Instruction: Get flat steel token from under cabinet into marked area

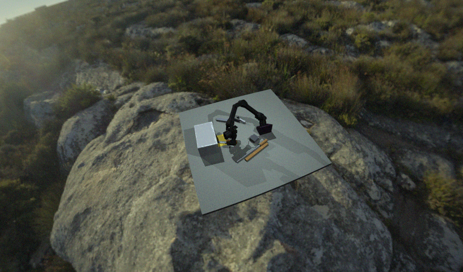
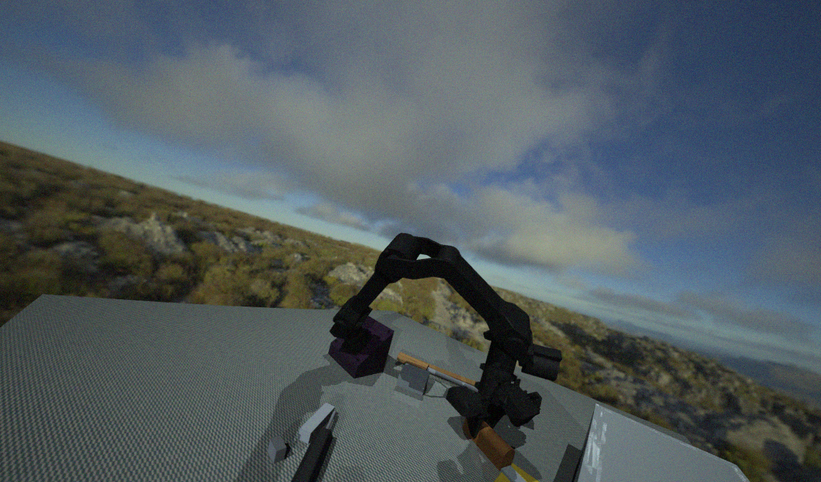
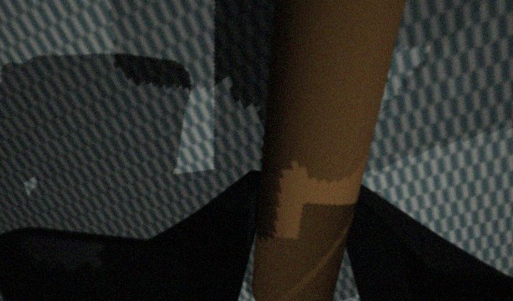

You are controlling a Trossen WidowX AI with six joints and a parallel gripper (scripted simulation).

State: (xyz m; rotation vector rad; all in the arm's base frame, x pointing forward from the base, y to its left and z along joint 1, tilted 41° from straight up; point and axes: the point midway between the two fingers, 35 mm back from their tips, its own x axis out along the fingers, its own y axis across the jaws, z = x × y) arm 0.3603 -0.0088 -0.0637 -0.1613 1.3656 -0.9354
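Now: gripper tip 21 cm past the grey block, 5 cm to the right of it and 1 cm below it. Round my gripper tip: grey bar 24 cm to the right, 21 cm behind; small grey cube 33 cm to the right, 19 cm behind; wooden stick 20 cm to the left, 16 cm behind.
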